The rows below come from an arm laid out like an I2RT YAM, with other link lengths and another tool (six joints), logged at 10 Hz.
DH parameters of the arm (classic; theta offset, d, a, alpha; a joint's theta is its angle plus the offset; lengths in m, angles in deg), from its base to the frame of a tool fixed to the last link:
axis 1: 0 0.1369 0.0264 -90
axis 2: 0 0 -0.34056 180
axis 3: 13.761 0 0.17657 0
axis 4: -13.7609 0.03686 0.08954 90
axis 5: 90 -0.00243 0 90
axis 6: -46 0.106 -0.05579 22.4
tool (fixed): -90 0.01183 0 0
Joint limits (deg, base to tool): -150..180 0..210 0..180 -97..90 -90..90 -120..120
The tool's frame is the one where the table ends.
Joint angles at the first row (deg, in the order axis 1, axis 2, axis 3, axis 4, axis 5, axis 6):
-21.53 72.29 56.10 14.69 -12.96 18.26
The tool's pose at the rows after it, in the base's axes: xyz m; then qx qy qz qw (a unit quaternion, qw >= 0):
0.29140 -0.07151 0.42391 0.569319 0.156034 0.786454 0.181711
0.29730 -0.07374 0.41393 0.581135 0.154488 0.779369 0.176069
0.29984 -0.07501 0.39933 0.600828 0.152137 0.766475 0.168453
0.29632 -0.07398 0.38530 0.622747 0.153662 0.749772 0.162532
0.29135 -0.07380 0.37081 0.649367 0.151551 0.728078 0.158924
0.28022 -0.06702 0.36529 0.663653 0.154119 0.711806 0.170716
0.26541 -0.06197 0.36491 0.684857 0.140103 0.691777 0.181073
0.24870 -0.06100 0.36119 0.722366 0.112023 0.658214 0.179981
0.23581 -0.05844 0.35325 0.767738 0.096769 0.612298 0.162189
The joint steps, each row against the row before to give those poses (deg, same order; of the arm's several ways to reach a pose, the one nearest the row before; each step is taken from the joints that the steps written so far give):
0.00 1.41 -0.33 0.91 -0.45 0.28
0.00 1.37 -0.74 0.40 -0.05 0.00
0.00 0.94 -1.14 -0.80 0.10 -0.16
0.08 -0.14 -0.89 -2.56 0.29 -0.79
0.07 -0.26 -0.43 -3.79 0.95 -0.73
1.84 -2.51 -0.38 -4.02 3.54 -0.95
1.62 -3.02 1.76 -7.47 4.25 0.81
0.24 -1.91 3.63 -11.02 3.08 2.17
0.01 0.38 4.89 -12.20 0.98 1.28

